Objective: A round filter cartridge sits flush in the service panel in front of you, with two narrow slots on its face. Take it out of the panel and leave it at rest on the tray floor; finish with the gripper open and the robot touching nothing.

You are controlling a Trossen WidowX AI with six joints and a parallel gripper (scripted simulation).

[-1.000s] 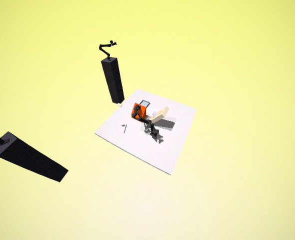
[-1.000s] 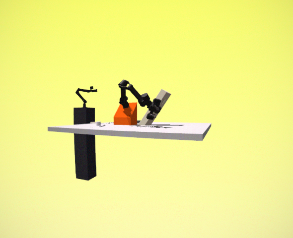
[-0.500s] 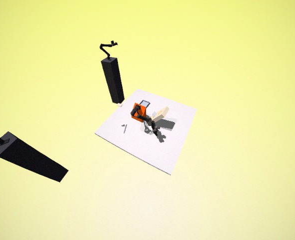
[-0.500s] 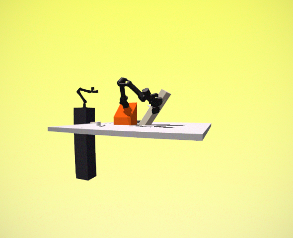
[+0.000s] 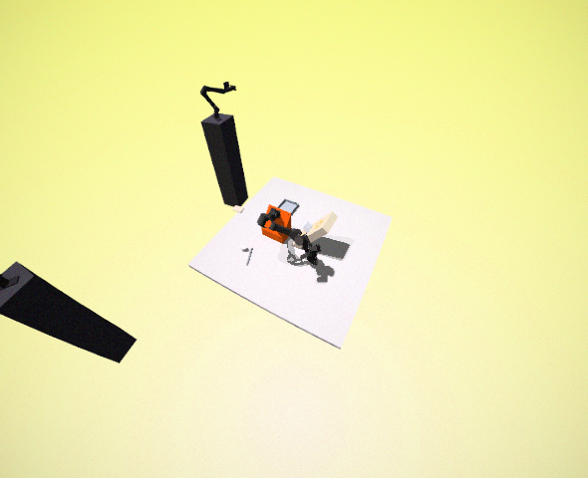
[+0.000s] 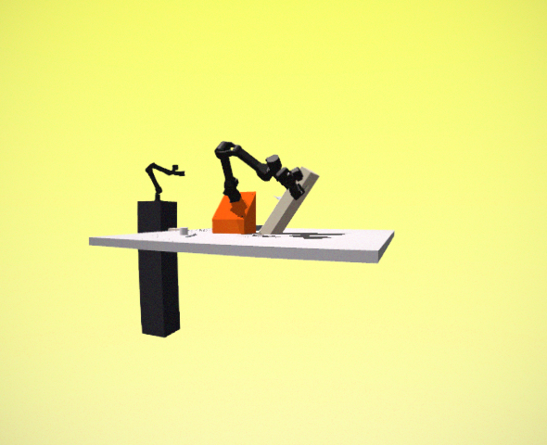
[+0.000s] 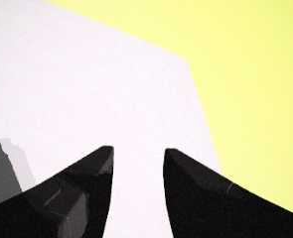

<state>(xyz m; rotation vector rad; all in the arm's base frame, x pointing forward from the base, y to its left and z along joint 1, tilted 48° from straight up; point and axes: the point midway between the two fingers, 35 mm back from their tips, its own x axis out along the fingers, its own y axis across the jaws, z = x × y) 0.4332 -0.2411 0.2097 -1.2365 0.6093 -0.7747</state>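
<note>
Right now my gripper tip is 30 cm to the right of the white round filter cartridge, 8 cm past it and 5 cm below it. The rest, counted from my gripper tip: beige service panel (30 cm to the left, 12 cm behind, 2 cm below); grey square tray (63 cm to the left, 49 cm behind, 19 cm below).
</note>
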